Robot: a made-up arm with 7 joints.
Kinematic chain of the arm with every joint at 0, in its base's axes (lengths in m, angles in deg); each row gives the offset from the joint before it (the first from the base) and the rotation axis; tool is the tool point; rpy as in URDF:
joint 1: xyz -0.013 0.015 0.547 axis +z
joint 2: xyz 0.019 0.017 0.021 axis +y
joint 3: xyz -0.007 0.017 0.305 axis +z
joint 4: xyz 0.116 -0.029 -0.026 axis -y
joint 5: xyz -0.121 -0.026 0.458 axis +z
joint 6: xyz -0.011 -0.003 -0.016 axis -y
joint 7: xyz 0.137 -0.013 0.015 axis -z
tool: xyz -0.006 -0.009 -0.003 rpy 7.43 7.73 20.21
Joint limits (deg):
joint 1: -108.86..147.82
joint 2: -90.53..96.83
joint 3: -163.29..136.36
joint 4: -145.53..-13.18
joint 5: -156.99..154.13
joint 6: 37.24..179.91
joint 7: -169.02..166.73
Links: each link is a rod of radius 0.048 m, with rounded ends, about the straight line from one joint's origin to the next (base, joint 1, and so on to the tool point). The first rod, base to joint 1, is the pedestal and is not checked.
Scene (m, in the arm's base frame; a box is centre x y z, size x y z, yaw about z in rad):
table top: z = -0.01
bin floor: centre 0.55 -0.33 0 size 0.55 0.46 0.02 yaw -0.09
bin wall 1: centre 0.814 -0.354 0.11 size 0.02 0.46 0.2 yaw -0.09
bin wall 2: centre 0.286 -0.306 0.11 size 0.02 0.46 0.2 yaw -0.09
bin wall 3: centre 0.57 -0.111 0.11 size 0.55 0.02 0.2 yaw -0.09
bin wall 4: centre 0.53 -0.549 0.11 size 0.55 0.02 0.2 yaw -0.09
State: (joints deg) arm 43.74 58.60 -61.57 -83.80 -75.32 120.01 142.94
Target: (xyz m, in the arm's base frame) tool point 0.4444 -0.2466 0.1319
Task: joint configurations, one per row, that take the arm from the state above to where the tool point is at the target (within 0.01 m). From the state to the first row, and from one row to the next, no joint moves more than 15 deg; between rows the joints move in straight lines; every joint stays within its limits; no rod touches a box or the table.
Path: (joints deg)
1: 44.09 71.06 -64.97 -89.97 -76.21 118.14 138.66
2: 44.44 83.52 -68.38 -96.14 -77.11 116.27 134.38
3: 44.79 95.98 -71.78 -102.31 -78.00 114.40 130.10
4: 37.03 88.79 -60.16 -108.03 -79.27 117.71 136.56
5: 29.26 81.60 -48.54 -113.74 -80.54 121.02 143.02

